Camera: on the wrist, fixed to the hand. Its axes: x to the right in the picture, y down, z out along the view.
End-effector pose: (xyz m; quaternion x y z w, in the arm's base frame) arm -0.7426 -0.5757 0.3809 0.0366 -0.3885 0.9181 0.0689
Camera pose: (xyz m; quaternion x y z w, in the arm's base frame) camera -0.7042 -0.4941 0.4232 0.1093 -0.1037 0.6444 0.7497
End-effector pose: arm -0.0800 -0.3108 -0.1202 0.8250 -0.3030 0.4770 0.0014
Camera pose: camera -0.0654 -0.2149 -0.0977 0.6754 0.4196 0.5391 0.2779
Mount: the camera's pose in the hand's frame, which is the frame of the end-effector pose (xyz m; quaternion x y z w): -0.0248 -0.0921 -0.0287 0.1352 0.2074 -0.6826 0.6876
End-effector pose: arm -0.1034 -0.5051 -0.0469 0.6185 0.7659 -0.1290 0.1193
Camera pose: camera -0.1890 -0.5365 -0.0069 0.0546 -0.9561 0.1454 0.2485
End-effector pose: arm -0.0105 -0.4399 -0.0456 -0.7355 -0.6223 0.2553 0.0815
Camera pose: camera -0.0796 -0.4384 0.0261 -0.1229 -0.8785 0.0515 0.4588
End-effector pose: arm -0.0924 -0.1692 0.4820 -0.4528 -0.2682 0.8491 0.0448
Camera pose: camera -0.0705 -0.0867 0.5334 -0.2983 -0.3694 0.4956 0.7273
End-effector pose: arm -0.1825 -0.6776 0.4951 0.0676 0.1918 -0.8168 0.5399
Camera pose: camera -0.2588 -0.6137 0.4988 -0.1580 -0.1796 0.9421 0.2352
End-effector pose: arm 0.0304 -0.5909 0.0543 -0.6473 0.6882 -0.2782 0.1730
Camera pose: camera 0.0890 -0.5625 0.1297 0.8338 -0.0296 0.5367 0.1262
